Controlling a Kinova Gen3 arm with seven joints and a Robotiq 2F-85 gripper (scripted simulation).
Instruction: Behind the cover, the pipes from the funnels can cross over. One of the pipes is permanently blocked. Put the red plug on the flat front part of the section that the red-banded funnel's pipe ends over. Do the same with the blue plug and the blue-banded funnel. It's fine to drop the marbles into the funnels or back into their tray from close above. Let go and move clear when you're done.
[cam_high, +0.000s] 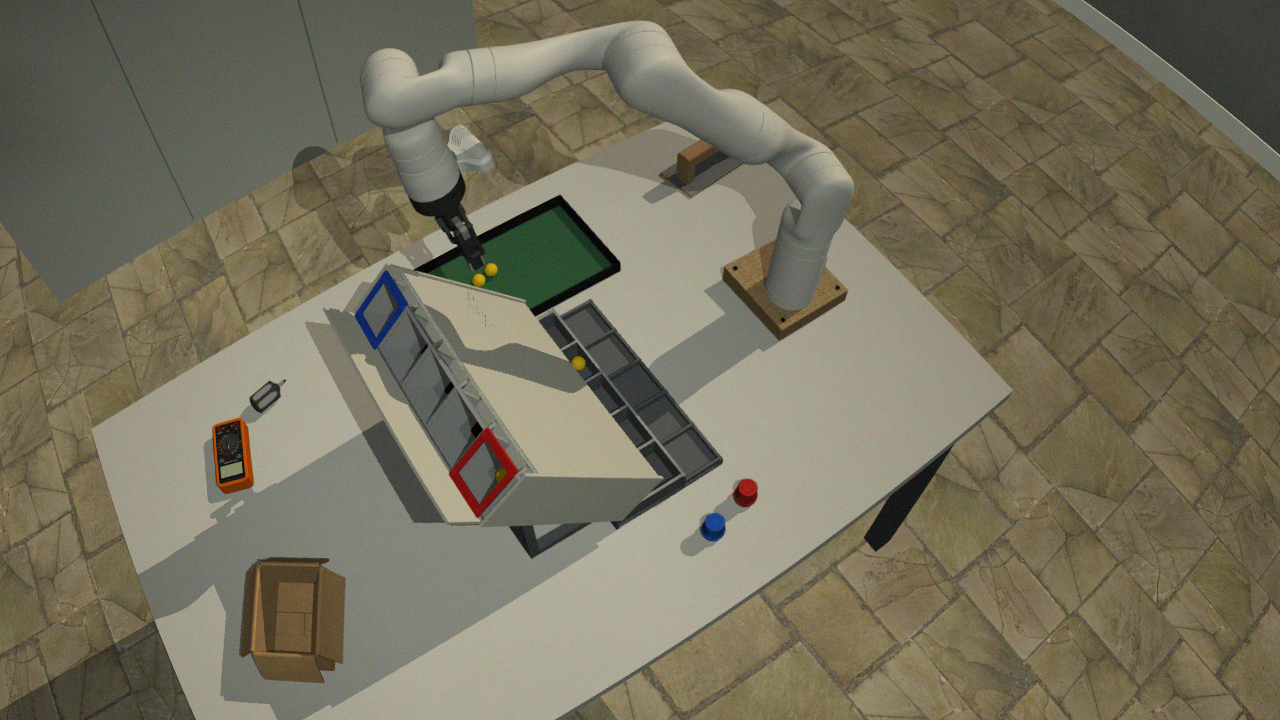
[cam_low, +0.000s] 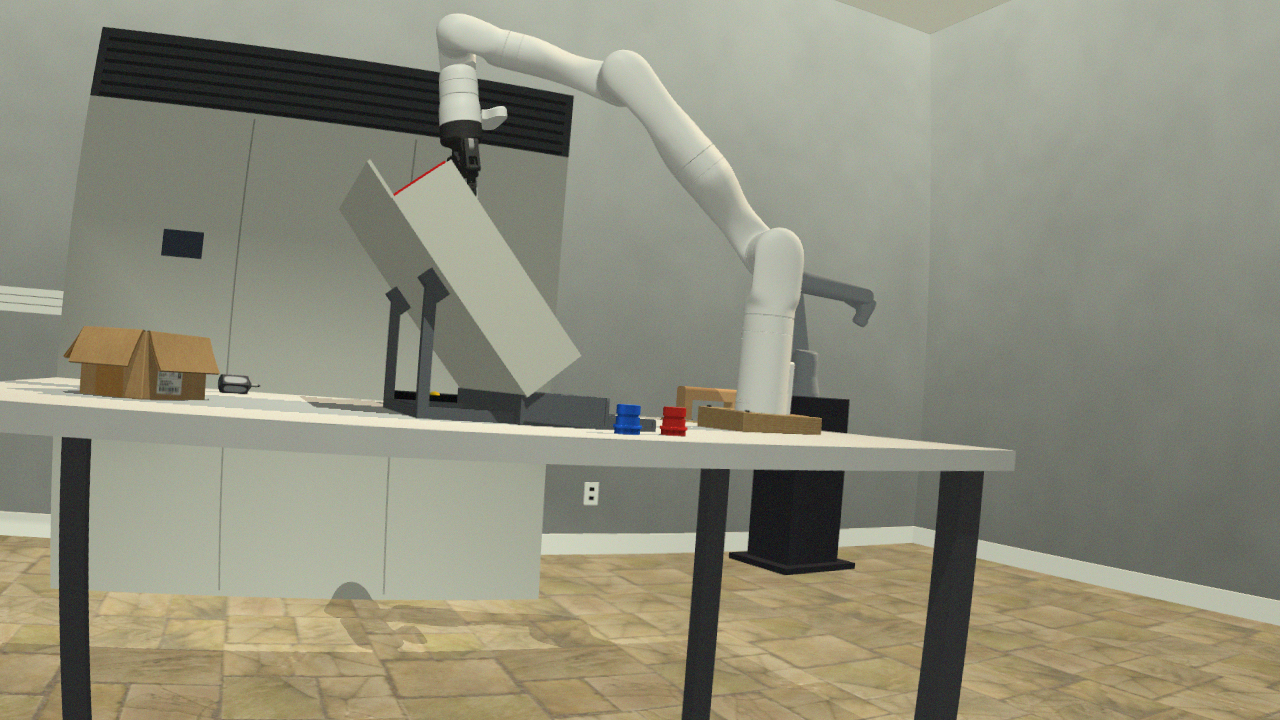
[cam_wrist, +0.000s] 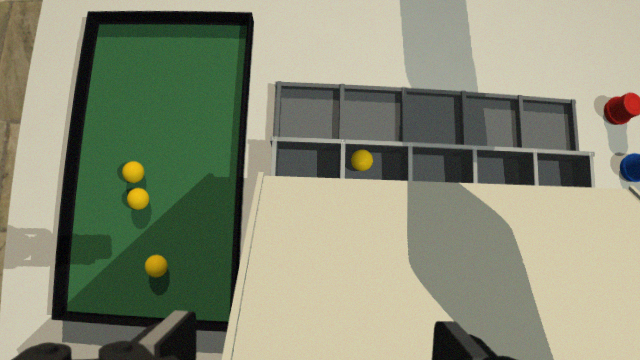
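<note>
The green marble tray is 36 cm below my hand, 17 cm to the right of it and 14 cm behind it. The rest, counted from my hand: orange multimeter 46 cm ahead, 35 cm below, 17 cm to the right; then dark object 35 cm below, 34 cm ahead, 24 cm to the right; then beige cover 16 cm below, 15 cm to the left, 1 cm ahead.
</note>
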